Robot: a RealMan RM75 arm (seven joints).
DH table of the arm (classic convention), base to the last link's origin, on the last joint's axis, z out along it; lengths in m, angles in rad. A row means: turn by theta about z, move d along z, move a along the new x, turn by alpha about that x. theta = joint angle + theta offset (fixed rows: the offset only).
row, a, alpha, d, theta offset
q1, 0, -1.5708, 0.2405, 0
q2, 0, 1.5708, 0, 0
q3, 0, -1.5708, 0.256, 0
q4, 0, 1.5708, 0, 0
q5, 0, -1.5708, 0.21, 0
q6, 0, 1.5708, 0, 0
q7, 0, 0, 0.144, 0
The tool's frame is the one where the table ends.
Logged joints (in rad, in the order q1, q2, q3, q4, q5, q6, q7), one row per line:
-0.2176 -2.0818 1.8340 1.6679 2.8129 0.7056 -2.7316
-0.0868 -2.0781 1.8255 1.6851 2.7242 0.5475 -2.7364
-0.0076 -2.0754 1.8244 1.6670 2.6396 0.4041 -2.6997
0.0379 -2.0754 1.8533 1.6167 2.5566 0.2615 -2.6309
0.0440 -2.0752 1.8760 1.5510 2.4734 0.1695 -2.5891
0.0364 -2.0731 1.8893 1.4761 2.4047 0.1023 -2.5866
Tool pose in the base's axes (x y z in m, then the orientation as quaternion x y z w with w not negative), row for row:
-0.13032 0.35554 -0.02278 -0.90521 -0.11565 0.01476 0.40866
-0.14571 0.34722 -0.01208 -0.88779 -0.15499 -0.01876 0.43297
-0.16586 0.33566 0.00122 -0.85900 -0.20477 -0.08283 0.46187
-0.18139 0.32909 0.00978 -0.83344 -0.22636 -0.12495 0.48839
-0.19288 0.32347 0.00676 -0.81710 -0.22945 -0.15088 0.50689
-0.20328 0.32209 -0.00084 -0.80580 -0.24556 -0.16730 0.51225
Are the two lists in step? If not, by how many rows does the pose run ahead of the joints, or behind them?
The pose runs 1 row behind the joints: the pose in row i belongs to the joints in row i - 1.
